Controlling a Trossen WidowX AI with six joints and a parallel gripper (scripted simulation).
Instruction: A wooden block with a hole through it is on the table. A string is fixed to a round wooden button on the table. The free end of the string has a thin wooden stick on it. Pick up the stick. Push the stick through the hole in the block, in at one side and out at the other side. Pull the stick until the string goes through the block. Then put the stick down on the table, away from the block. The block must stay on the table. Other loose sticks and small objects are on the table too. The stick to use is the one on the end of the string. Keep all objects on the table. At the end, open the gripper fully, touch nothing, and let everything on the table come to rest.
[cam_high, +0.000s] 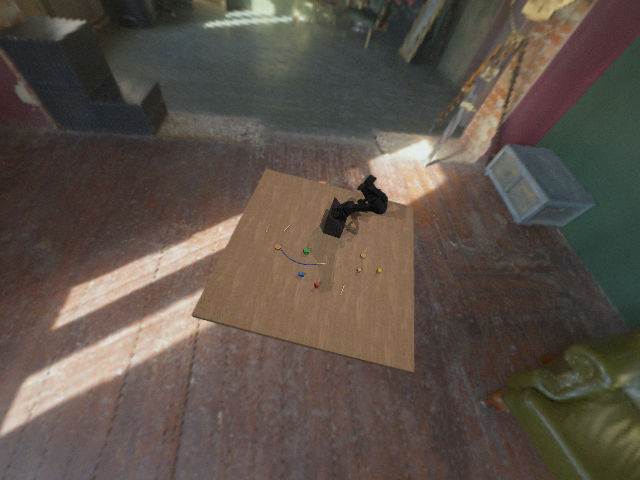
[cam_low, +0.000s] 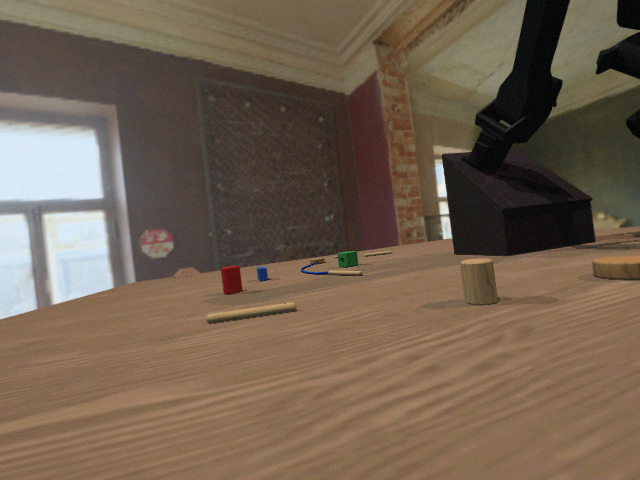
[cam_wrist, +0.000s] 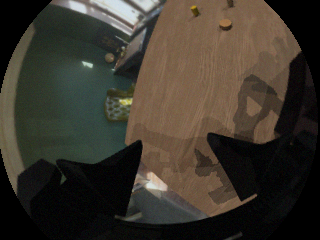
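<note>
My gripper tip is 480 mm short of the wooden cylinder, 70 mm to the left of it and 140 mm above it. From my gripper tip the other things lie so: green block: 400 mm ahead, 440 mm to the right, 140 mm below; blue block: 580 mm ahead, 450 mm to the right, 150 mm below; red block: 640 mm ahead, 340 mm to the right, 140 mm below.
</note>
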